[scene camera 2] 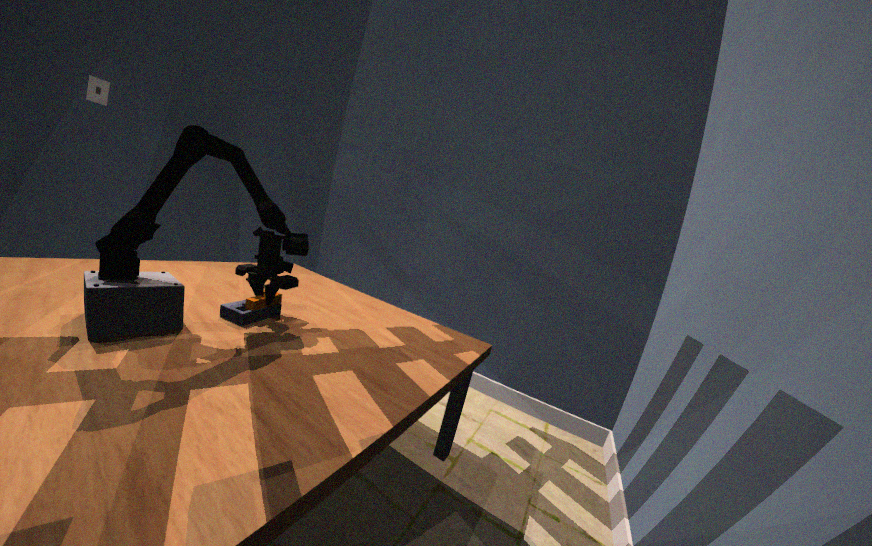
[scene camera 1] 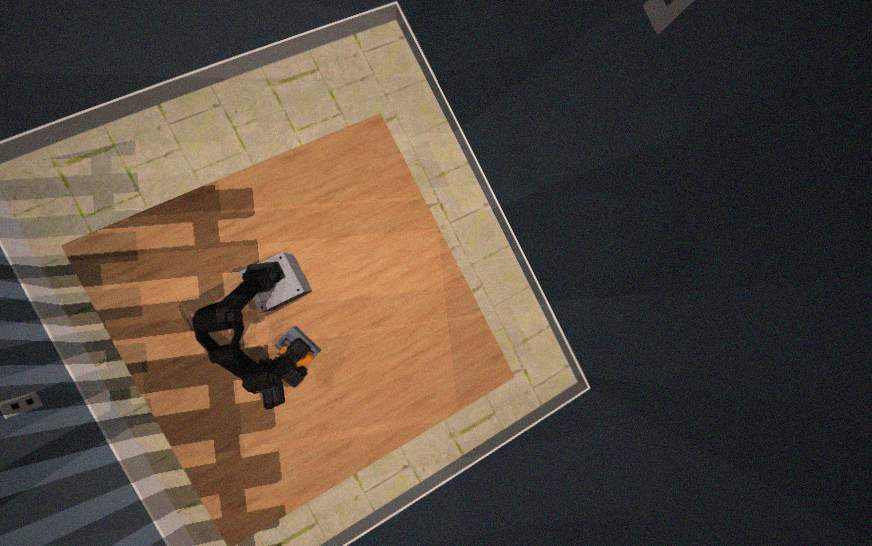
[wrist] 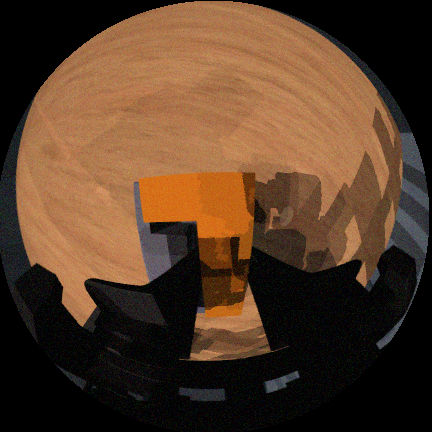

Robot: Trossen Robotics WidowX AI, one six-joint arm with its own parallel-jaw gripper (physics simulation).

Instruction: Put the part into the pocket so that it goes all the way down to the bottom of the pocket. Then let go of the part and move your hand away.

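Pixels of known places: gripper, fingertip midpoint: (scene camera 2: pixel 264 303) (scene camera 1: pixel 295 356) (wrist: pixel 221 249); arm's base, link origin: (scene camera 2: pixel 117 276) (scene camera 1: pixel 272 273).
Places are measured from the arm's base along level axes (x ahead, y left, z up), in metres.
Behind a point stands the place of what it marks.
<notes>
The orange L-shaped part (scene camera 1: pixel 305 361) @[z -0.039, x 0.346, y -0.045 m] (scene camera 2: pixel 258 301) @[z -0.044, x 0.285, y -0.110 m] (wrist: pixel 220 202) @[z -0.040, x 0.351, y -0.064 m] is held between the black fingers of my gripper (scene camera 2: pixel 264 296) @[z -0.063, x 0.316, y -0.081 m] (wrist: pixel 221 249) @[z -0.063, x 0.316, y -0.081 m]. The gripper is shut on it and points down over the dark blue-grey pocket block (scene camera 1: pixel 311 341) @[z -0.092, x 0.290, y -0.015 m] (scene camera 2: pixel 240 315) @[z -0.076, x 0.235, y -0.123 m] (wrist: pixel 157 255) @[z -0.069, x 0.287, y -0.035 m], which lies on the table. In scene camera 2, orange shows above the block's rim. In the wrist view the part covers the far and right sides of the block, and part of the hollow shows at the left in the L's inner corner. The part's underside and most of the pocket are hidden, so how deep it sits cannot be told.
The arm's grey base box (scene camera 1: pixel 292 282) @[z -0.003, x 0.059, y 0.046 m] (scene camera 2: pixel 133 311) @[z -0.051, x 0.021, y -0.100 m] stands beside the block on the wooden table (scene camera 1: pixel 386 257) @[z -0.104, x 0.103, y 0.393 m] (scene camera 2: pixel 212 463) @[z -0.105, x 0.055, y -0.534 m]. The arm arches between them. Striped shadows cross the table. In scene camera 2 a table corner and leg (scene camera 2: pixel 453 418) show at the right.
</notes>
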